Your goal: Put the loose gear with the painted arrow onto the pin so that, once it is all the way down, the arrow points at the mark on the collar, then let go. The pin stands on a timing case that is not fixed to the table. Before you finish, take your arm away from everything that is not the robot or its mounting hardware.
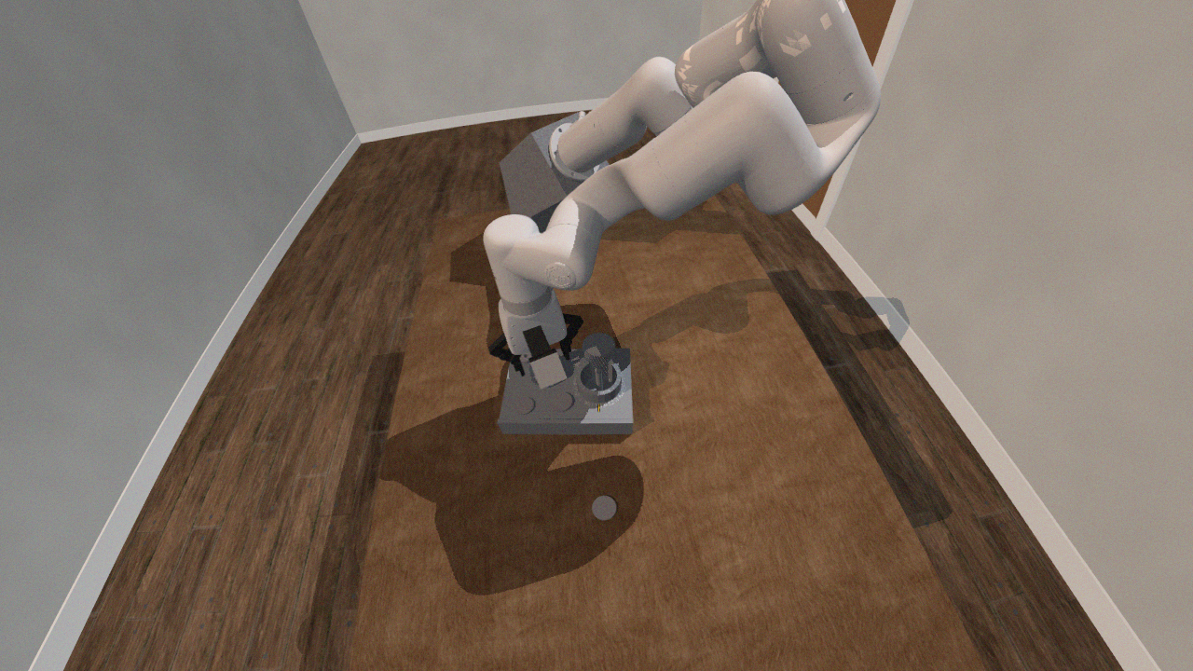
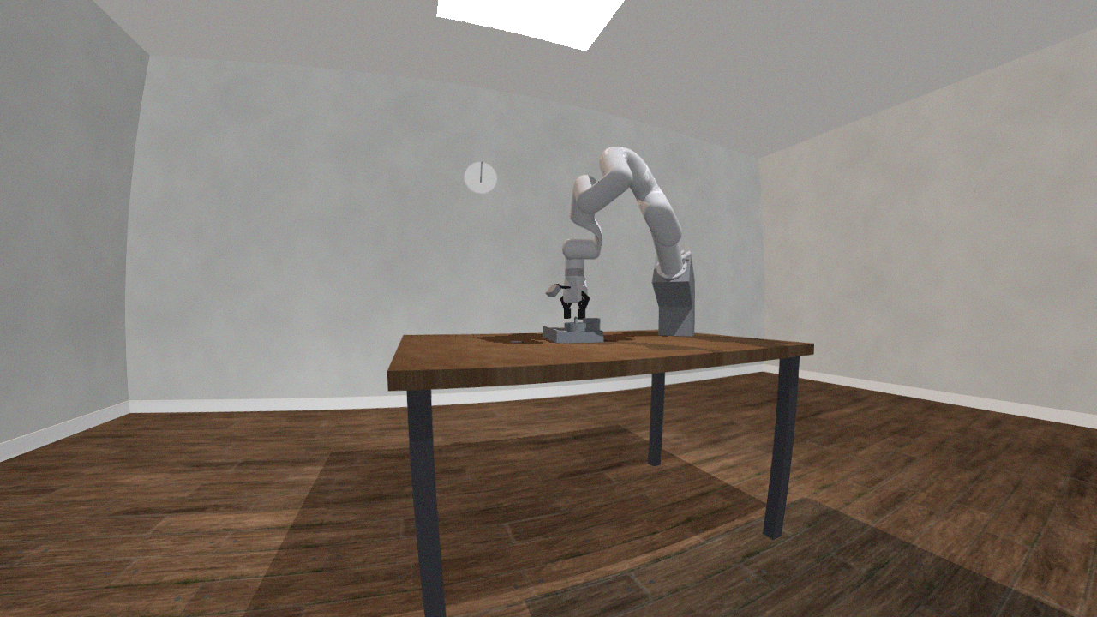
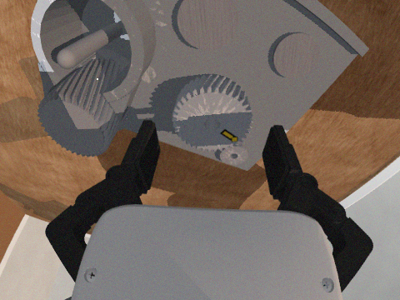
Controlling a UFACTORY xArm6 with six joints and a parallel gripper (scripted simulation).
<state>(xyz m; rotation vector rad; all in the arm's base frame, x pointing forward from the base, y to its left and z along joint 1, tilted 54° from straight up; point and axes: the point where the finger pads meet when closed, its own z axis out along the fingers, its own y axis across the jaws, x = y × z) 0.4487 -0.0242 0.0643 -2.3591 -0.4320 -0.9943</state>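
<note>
Now: the grey gear 40 mm below my hand.
</note>
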